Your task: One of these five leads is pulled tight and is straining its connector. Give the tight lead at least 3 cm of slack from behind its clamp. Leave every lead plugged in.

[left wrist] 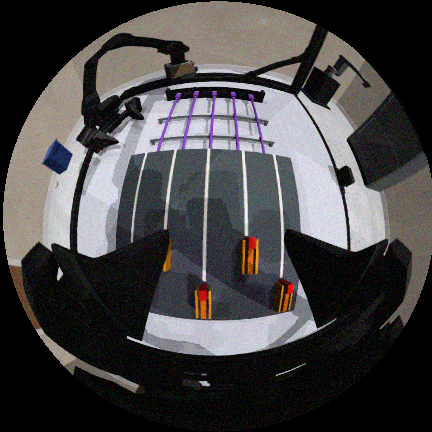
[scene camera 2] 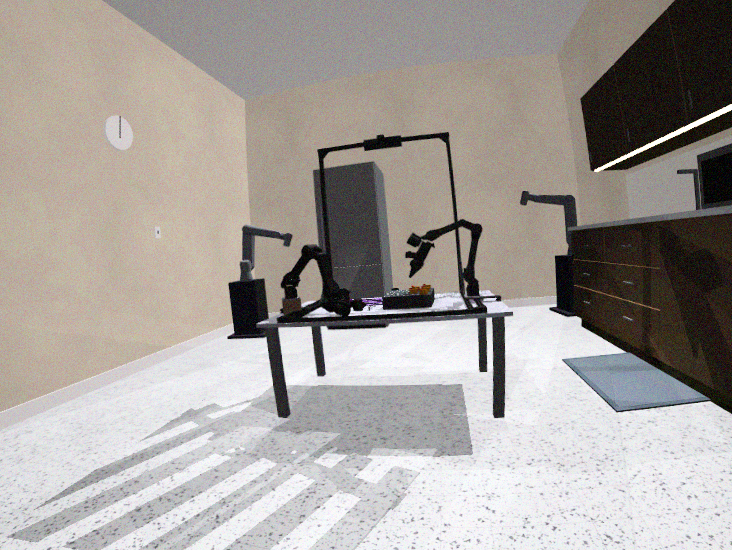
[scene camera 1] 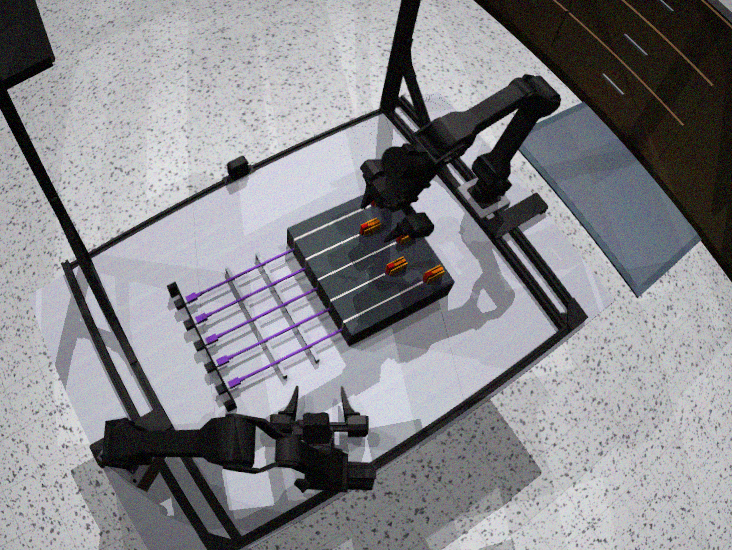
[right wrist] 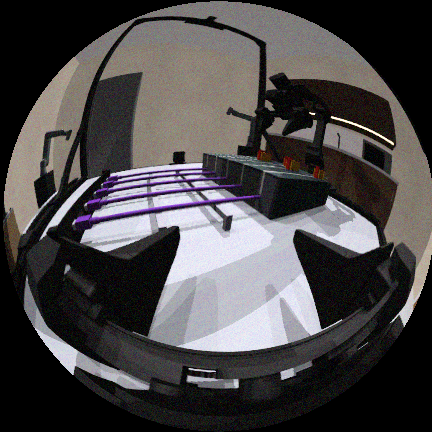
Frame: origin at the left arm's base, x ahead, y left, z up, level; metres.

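Seen in the pictures: left gripper, between the fingertips: [left wrist: 228, 235] [scene camera 2: 410, 276] [scene camera 1: 373, 224] [right wrist: 269, 132]; right gripper, between the fingertips: [left wrist: 130, 128] [scene camera 1: 319, 386] [right wrist: 239, 234]; left arm's base, origin of its link: [scene camera 2: 473, 295] [scene camera 1: 484, 194]; right arm's base, origin of its link: [left wrist: 177, 62] [scene camera 2: 290, 298] [scene camera 1: 128, 452].
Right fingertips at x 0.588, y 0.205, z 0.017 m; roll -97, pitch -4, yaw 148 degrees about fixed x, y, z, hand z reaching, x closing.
Pixels of each thing's middle, then the offset from my right fingertips to it. "*": a spot on its surface instead.
- black connector strip, a spot on its surface: [scene camera 1: 230, 406] [left wrist: 166, 92] * 0.176 m ahead, 0.053 m right, 0.009 m down
- dark grey box, middle of its body: [left wrist: 205, 233] [scene camera 1: 368, 261] [right wrist: 267, 175] [scene camera 2: 410, 298] 0.238 m back, 0.185 m right, 0.008 m down
Five purple leads [scene camera 1: 284, 358] [left wrist: 212, 120] [right wrist: 175, 208] run from plugs at a black connector strip [scene camera 1: 230, 406] [left wrist: 172, 94] to a dark grey box [scene camera 1: 387, 322] [left wrist: 175, 300] [right wrist: 300, 197]. All plugs appear seated; all leads look straight, so I cannot tell which is tight. White lines on the box lead to orange clamps with red tips, such as one clamp [scene camera 1: 369, 226] [left wrist: 250, 256] and another clamp [scene camera 1: 433, 273]. My left gripper [scene camera 1: 375, 222] [left wrist: 228, 235] [scene camera 2: 412, 275] is open above the clamps and hides some partly. My right gripper [scene camera 1: 319, 388] [right wrist: 239, 234] is open and empty beside the leads.
Two thin grey guide bars [scene camera 1: 284, 376] [right wrist: 227, 223] cross under the leads. A black frame [scene camera 1: 171, 208] edges the table, with a small black block [scene camera 1: 237, 166] on it. Uprights [scene camera 1: 400, 59] [scene camera 2: 453, 206] stand at the table's sides.
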